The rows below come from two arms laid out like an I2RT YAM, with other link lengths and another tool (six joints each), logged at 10 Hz.
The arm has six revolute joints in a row. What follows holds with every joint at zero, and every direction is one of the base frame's.
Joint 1 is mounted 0.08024 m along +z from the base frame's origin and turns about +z.
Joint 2 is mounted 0.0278 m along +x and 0.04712 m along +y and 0.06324 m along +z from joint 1 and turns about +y.
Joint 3 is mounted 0.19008 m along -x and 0.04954 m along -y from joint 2 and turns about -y.
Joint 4 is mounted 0.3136 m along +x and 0.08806 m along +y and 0.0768 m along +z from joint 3 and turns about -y.
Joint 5 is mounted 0.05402 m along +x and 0.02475 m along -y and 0.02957 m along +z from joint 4 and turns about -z.
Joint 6 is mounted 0.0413 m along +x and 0.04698 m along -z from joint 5 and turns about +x.
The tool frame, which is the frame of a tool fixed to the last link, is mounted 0.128 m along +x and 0.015 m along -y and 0.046 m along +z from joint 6; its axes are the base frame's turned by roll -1.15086, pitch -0.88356 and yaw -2.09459 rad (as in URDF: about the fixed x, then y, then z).
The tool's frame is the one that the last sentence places.
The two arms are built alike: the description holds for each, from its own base.
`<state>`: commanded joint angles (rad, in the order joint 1, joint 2, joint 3, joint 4, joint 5, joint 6); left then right.
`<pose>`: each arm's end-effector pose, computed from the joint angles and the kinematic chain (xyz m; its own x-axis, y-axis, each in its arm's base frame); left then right.
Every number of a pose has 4 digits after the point.
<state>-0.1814 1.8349 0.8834 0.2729 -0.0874 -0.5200 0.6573 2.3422 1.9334 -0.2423 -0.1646 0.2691</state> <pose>0.5205 -0.0086 0.0003 0.3252 -0.1816 0.9280 -0.1727 -0.9763 -0.1306 0.4938 0.4598 0.1072 0.6410 -0.4870 0.5933 0.0741 -0.7301 -0.6793</pose>
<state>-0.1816 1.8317 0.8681 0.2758 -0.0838 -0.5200 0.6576 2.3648 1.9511 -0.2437 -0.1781 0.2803</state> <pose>0.5163 -0.0085 -0.0043 0.3334 -0.1821 0.9250 -0.1768 -0.9758 -0.1284 0.4940 0.4626 0.1011 0.6530 -0.4891 0.5782 0.0657 -0.7241 -0.6866</pose>
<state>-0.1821 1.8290 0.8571 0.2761 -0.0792 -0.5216 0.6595 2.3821 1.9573 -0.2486 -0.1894 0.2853</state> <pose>0.5130 -0.0089 -0.0078 0.3407 -0.1806 0.9226 -0.1808 -0.9756 -0.1242 0.4917 0.4646 0.0921 0.6682 -0.4830 0.5659 0.0576 -0.7248 -0.6866</pose>
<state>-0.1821 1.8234 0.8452 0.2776 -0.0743 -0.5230 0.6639 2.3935 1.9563 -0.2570 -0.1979 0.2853</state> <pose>0.5100 -0.0091 -0.0100 0.3452 -0.1786 0.9214 -0.1843 -0.9755 -0.1200 0.4873 0.4668 0.0827 0.6845 -0.4707 0.5566 0.0521 -0.7300 -0.6814</pose>
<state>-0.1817 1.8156 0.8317 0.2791 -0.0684 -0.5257 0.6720 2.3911 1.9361 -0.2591 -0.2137 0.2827</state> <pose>0.5068 -0.0092 -0.0119 0.3494 -0.1748 0.9205 -0.1872 -0.9757 -0.1142 0.4785 0.4703 0.0738 0.7058 -0.4526 0.5450 0.0542 -0.7326 -0.6785</pose>
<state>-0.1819 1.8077 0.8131 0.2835 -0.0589 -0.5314 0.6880 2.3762 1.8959 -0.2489 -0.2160 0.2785</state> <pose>0.5022 -0.0098 -0.0154 0.3559 -0.1676 0.9194 -0.1916 -0.9760 -0.1037 0.4661 0.4747 0.0653 0.7203 -0.4325 0.5423 0.0624 -0.7383 -0.6716</pose>
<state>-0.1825 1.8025 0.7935 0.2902 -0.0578 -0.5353 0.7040 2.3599 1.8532 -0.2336 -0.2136 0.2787</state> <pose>0.4971 -0.0092 -0.0200 0.3634 -0.1651 0.9169 -0.1914 -0.9764 -0.1000 0.4543 0.4780 0.0572 0.7304 -0.4178 0.5403 0.0677 -0.7429 -0.6660</pose>
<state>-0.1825 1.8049 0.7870 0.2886 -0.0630 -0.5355 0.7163 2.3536 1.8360 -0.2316 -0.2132 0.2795</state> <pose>0.4944 -0.0078 -0.0241 0.3730 -0.1683 0.9125 -0.1884 -0.9767 -0.1031 0.4462 0.4815 0.0530 0.7390 -0.4063 0.5375 0.0716 -0.7459 -0.6622</pose>
